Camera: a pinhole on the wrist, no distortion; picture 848 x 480 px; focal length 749.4 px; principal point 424.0 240.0 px. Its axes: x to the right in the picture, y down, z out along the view. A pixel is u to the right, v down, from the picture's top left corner.
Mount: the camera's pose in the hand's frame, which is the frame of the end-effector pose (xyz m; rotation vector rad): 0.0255 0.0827 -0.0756 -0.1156 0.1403 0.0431
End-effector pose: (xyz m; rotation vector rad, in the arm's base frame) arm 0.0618 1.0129 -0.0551 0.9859 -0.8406 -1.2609
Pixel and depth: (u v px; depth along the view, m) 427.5 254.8 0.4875
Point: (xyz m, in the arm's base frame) -0.2420 0.8723 0.2299
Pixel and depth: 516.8 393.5 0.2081
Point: 0.0157 0.9255 0.1277
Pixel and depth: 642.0 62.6 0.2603
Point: -0.0625 0.8538 0.0581
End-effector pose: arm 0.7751 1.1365 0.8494 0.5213 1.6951 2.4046
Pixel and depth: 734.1 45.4 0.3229
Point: 0.6720 1.3925 0.9981
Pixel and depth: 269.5 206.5 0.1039
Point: 0.7753 1.1379 0.9458
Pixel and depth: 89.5 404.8 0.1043
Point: 0.8019 1.1210 0.9658
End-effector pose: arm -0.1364 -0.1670 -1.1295 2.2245 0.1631 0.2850
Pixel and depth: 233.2 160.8 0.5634
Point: -0.0381 -0.6094 -1.3718
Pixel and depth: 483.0 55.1 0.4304
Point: 0.0757 -0.4266 -1.3015
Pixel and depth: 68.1 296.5 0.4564
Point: -0.1529 -0.5979 -1.2607
